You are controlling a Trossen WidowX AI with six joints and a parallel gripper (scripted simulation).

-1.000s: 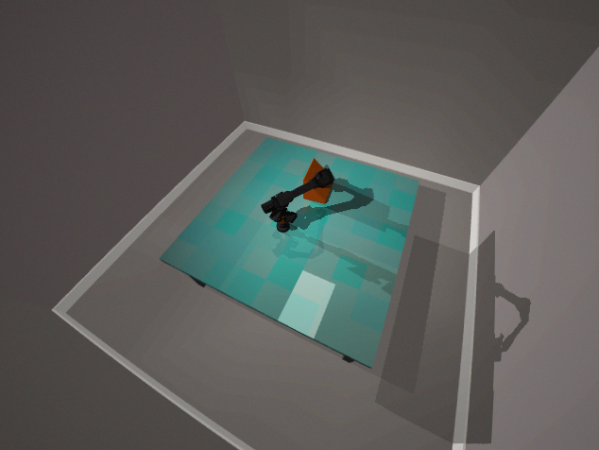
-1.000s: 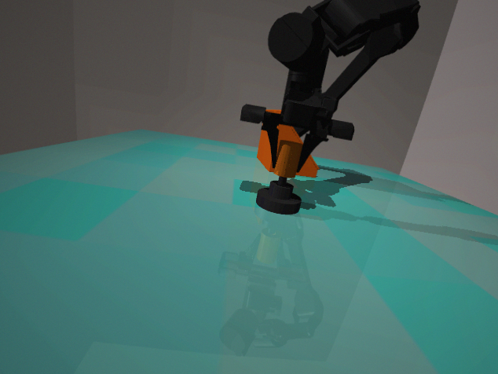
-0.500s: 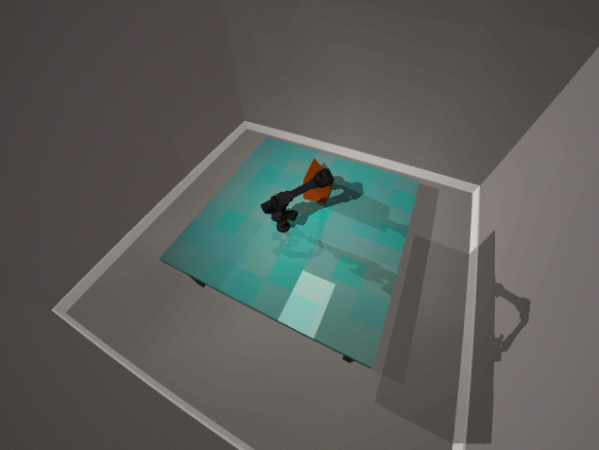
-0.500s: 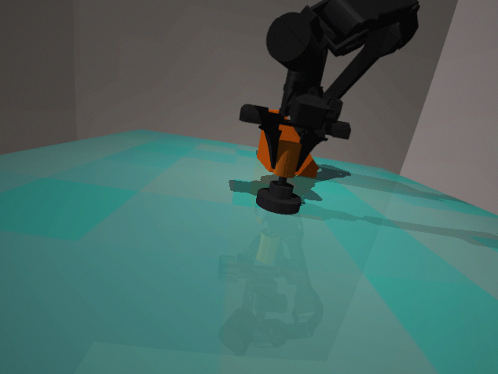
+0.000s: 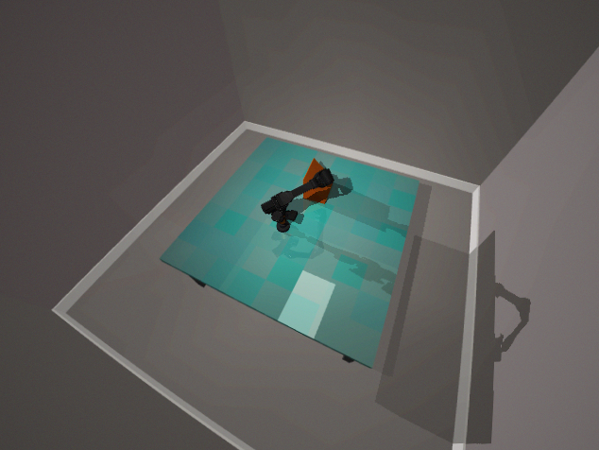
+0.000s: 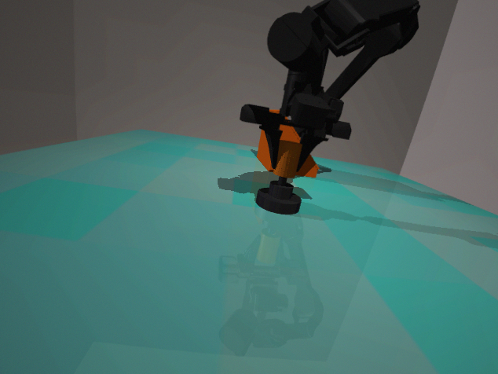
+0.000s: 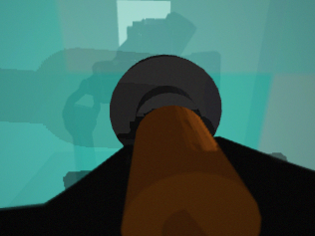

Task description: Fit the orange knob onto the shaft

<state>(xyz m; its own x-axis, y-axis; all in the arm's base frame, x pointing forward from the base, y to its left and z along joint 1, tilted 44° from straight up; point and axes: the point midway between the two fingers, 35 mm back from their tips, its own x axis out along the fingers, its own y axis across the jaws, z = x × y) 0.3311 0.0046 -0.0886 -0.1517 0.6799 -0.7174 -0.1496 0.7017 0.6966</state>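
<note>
Now: gripper tip 20 mm below the orange knob. Round my gripper tip: pedestal (40 mm below).
</note>
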